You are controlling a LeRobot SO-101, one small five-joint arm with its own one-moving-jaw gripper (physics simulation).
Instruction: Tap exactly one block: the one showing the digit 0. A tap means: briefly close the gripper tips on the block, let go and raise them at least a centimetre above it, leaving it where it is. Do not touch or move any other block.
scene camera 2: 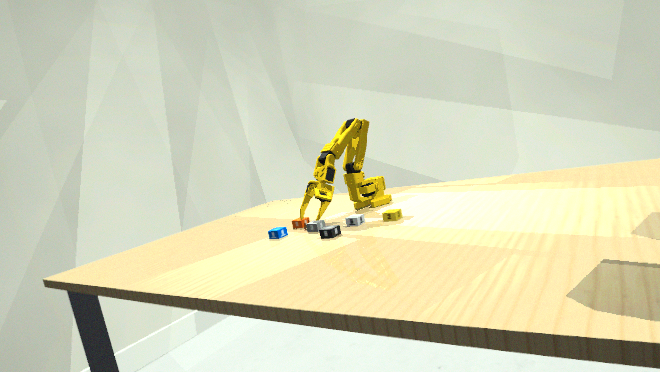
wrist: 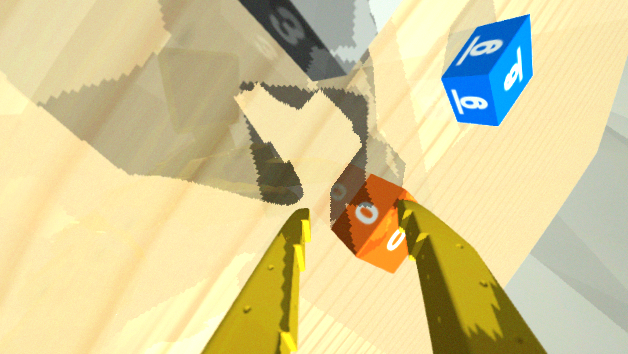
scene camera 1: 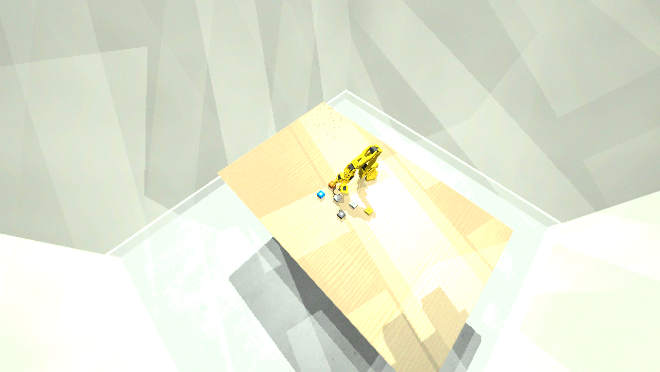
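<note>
The orange block (scene camera 1: 332, 185) (scene camera 2: 299, 223) (wrist: 382, 215) shows the digit 0 and sits on the table. My gripper (scene camera 2: 311, 217) (wrist: 354, 206) is partly open, with a V-shaped gap between its two yellow jaws. In the wrist view the right jaw overlaps the orange block's right edge, and the left jaw stands apart from the block's left side. The jaws do not press on both its sides. In scene camera 2 the tips are low, close above the orange block and the grey block (scene camera 1: 337, 198) (scene camera 2: 315, 227). Whether the right tip touches the orange block cannot be told.
A blue block (scene camera 1: 321, 194) (scene camera 2: 277, 233) (wrist: 487, 75) with an underlined digit lies beyond the orange one. A dark block face (wrist: 290, 30) shows a 3. A black block (scene camera 1: 341, 214) (scene camera 2: 330, 231), a white block (scene camera 1: 354, 205) (scene camera 2: 355, 220) and a yellow block (scene camera 1: 369, 211) (scene camera 2: 392, 215) also stand on the table.
</note>
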